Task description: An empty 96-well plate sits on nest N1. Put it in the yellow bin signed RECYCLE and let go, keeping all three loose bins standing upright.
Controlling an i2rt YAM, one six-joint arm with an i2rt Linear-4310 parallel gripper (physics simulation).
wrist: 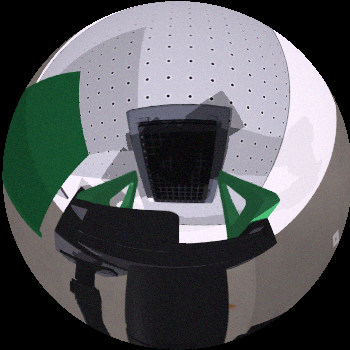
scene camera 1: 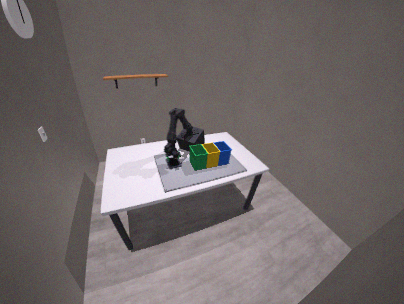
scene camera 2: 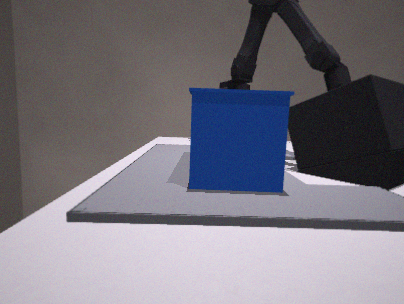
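Seen in the pictures: gripper, fingertip midpoint: (wrist: pixel 177 174) (scene camera 1: pixel 173 160); arm's base, link origin: (wrist: pixel 85 263) (scene camera 1: pixel 190 133) (scene camera 2: pixel 342 96).
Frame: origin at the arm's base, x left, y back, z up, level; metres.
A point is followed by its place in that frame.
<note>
The black 96-well plate (wrist: pixel 177 160) {x -0.218, y -0.264, z -0.172 m} sits in the grey nest (wrist: pixel 132 118) {x -0.157, y -0.306, z -0.185 m} on the board; in scene camera 1 the plate (scene camera 1: pixel 174 163) {x -0.217, y -0.291, z -0.172 m} is a small dark patch under the arm's hand. My gripper (wrist: pixel 177 174) {x -0.220, y -0.256, z -0.156 m} (scene camera 1: pixel 173 158) {x -0.220, y -0.256, z -0.156 m} is open, with its green fingers apart above the plate's near end; the plate is not gripped. The yellow bin (scene camera 1: pixel 213 157) {x 0.150, y -0.388, z -0.077 m} stands upright between the green bin (scene camera 1: pixel 198 159) {x -0.005, y -0.403, z -0.069 m} (wrist: pixel 47 135) {x -0.045, y -0.315, z -0.122 m} and the blue bin (scene camera 1: pixel 224 154) {x 0.270, y -0.376, z -0.064 m} (scene camera 2: pixel 239 142) {x 0.334, y -0.283, z -0.109 m}, which also stand upright. In scene camera 2 the blue bin hides the other bins, the plate and the fingers.
The grey perforated board (scene camera 1: pixel 186 180) {x -0.142, y -0.526, z -0.197 m} (scene camera 2: pixel 130 200) {x 0.430, y -0.446, z -0.197 m} (wrist: pixel 190 60) {x -0.213, y -0.389, z -0.197 m} lies on the white table (scene camera 1: pixel 131 186) {x -0.627, y -0.500, z -0.210 m} (scene camera 2: pixel 190 265) {x 0.575, y -0.330, z -0.210 m}. The black arm base (scene camera 1: pixel 192 137) {x 0.013, y -0.070, z -0.015 m} (scene camera 2: pixel 345 130) {x 0.130, y -0.030, z -0.088 m} stands behind the bins. The green bin's wall is close on the left in the wrist view.
</note>
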